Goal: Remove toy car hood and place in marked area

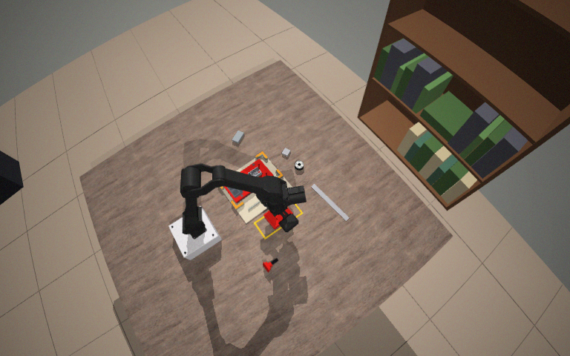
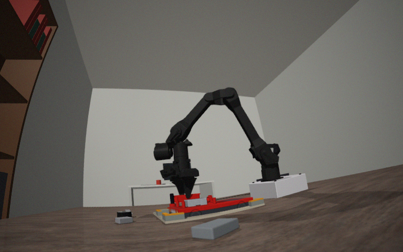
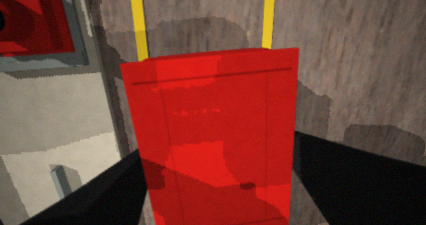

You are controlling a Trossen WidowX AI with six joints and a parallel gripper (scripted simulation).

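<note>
Now: gripper tip 7 cm short of the grey socket and 9 cm to the right of it. From my gripper tip the other things lie so: grey bar (21 cm ahead, 8 cm to the right, 4 cm below).
</note>
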